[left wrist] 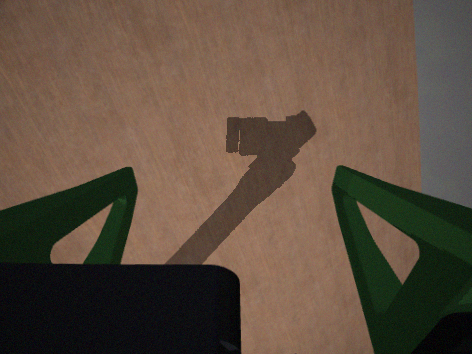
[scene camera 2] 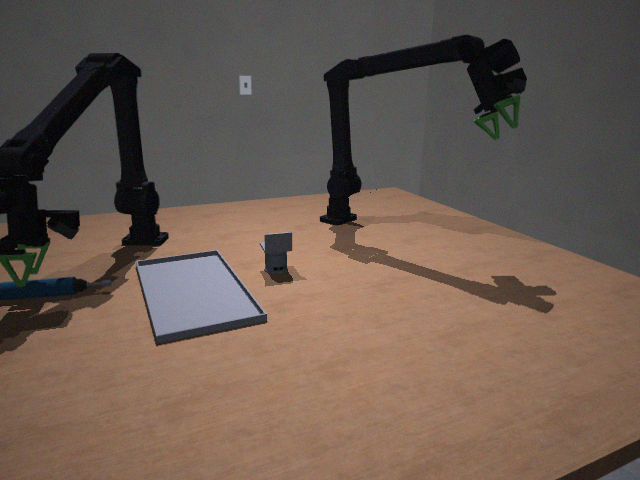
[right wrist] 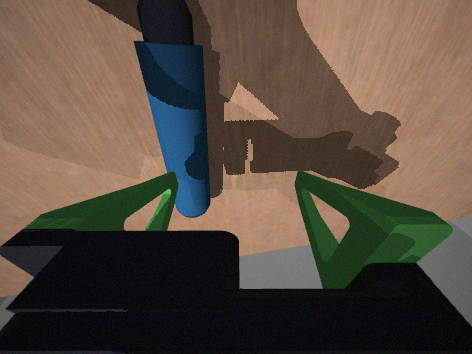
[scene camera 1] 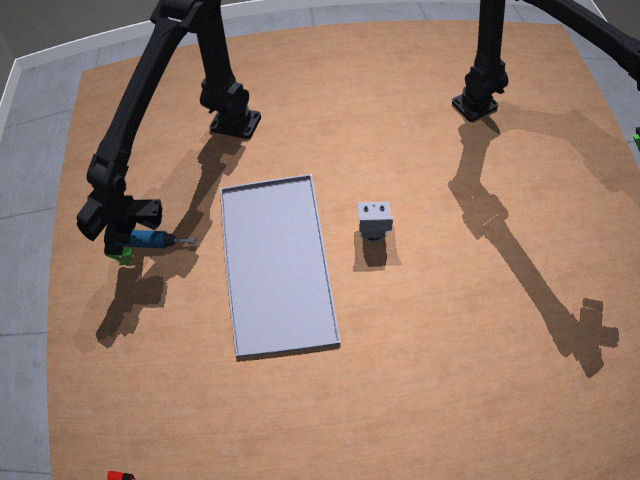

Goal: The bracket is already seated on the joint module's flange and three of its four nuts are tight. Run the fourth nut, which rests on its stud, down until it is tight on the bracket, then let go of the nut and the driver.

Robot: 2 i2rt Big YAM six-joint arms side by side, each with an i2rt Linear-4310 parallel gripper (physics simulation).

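Where they show: left gripper, fingertip midpoint: (left wrist: 234,177) (scene camera 2: 505,133); right gripper, fingertip midpoint: (scene camera 2: 27,280) (right wrist: 236,177) (scene camera 1: 128,246); left arm's base at its link origin: (scene camera 2: 338,219) (scene camera 1: 474,105); right arm's base at its link origin: (scene camera 2: 145,240) (scene camera 1: 235,123).
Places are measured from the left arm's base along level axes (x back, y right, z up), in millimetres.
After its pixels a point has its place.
The blue driver (scene camera 1: 147,239) @(x 77, y 938, z 38 mm) (scene camera 2: 57,286) @(x 65, y 935, z 29 mm) (right wrist: 181,130) @(x 88, y 941, z 41 mm) lies on the table at the left, its shank pointing right. My right gripper (scene camera 1: 119,254) @(x 73, y 989, z 60 mm) (scene camera 2: 27,279) @(x 73, y 989, z 60 mm) (right wrist: 236,177) @(x 73, y 989, z 60 mm) is open over its handle end; in the right wrist view the handle is off-centre, by the left fingertip, and not gripped. The light grey bracket (scene camera 1: 373,212) @(x -163, y 475, z 66 mm) (scene camera 2: 278,241) @(x -200, y 497, z 89 mm) sits on the dark joint module (scene camera 1: 373,237) @(x -194, y 495, z 21 mm) (scene camera 2: 276,261) @(x -192, y 497, z 33 mm), right of the tray. Two dark round spots show on the bracket; I cannot tell the fourth nut or its stud. My left gripper (scene camera 2: 506,132) @(x -555, y -7, z 351 mm) (left wrist: 234,177) @(x -555, y -7, z 351 mm) is open and empty, high at the far right.
A shallow grey tray (scene camera 1: 279,268) @(x -139, y 703, z 4 mm) (scene camera 2: 199,297) @(x -171, y 721, z 4 mm) lies between the driver and the joint module. A red object (scene camera 1: 118,475) @(x -396, y 1279, z 32 mm) with a dark part shows at the bottom left edge of scene camera 1. Both arm bases stand at the back of the wooden table (scene camera 1: 413,387) @(x -529, y 612, z 0 mm) (scene camera 2: 387,387) @(x -669, y 709, z 0 mm).
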